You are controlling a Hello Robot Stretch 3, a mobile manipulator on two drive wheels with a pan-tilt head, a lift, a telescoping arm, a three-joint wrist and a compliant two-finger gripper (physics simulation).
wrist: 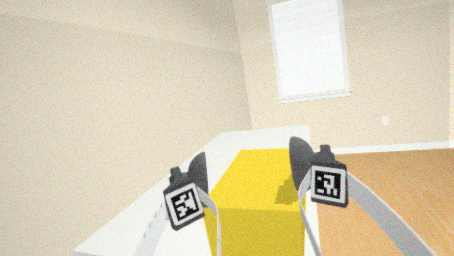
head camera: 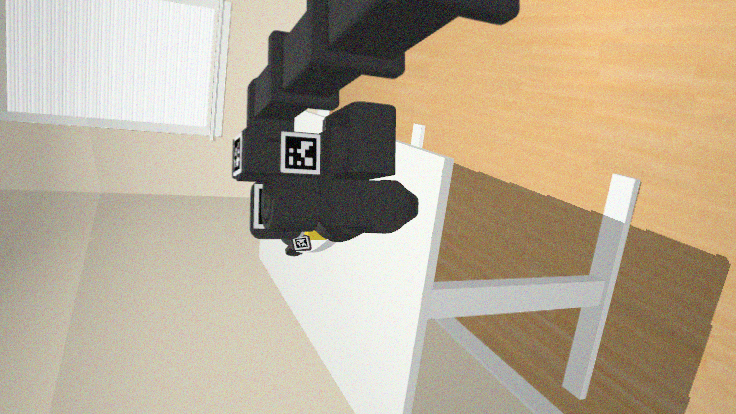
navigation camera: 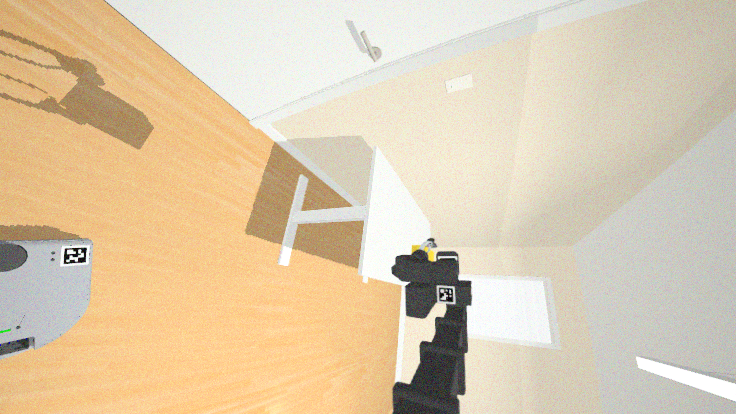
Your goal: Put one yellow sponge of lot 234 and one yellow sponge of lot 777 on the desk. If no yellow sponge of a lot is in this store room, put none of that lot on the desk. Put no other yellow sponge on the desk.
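Seen in the pictures: gripper, fingertip midpoint: (wrist: 251,162) (navigation camera: 432,256); robot's base, link origin: (navigation camera: 6,255).
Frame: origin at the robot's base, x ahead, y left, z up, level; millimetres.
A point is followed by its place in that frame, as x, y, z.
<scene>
A yellow block-shaped sponge (head camera: 314,236) @[5, -684, 1085] (navigation camera: 415,249) @[-4, -682, 1062] (wrist: 255,185) @[-29, -702, 1095] is between the two fingertips of my gripper (wrist: 251,162) @[-30, -720, 1106], which is shut on it. No lot number shows on its visible faces. The white desk (head camera: 360,308) @[204, -1373, 720] (navigation camera: 386,205) @[214, -1293, 720] (wrist: 145,215) @[375, -1349, 720] shows beneath and beyond the sponge. The sponge appears over the desk top; its height above it and any contact are hard to tell. In the head view, the wrist hides most of the sponge and one finger. No other yellow sponge is seen on the visible part of the desk.
A wall runs along the desk's far long side. A white door (navigation camera: 231,51) @[881, -490, 324] is near one desk end, and a window (head camera: 108,61) @[-1052, -3562, 1468] (navigation camera: 509,308) @[-1079, -3552, 1571] (wrist: 310,50) @[-1099, -3545, 1374] is beyond the other. A desk leg (head camera: 606,257) stands on the floor. My grey base (navigation camera: 51,293) @[-108, -87, 160] is at the left.
</scene>
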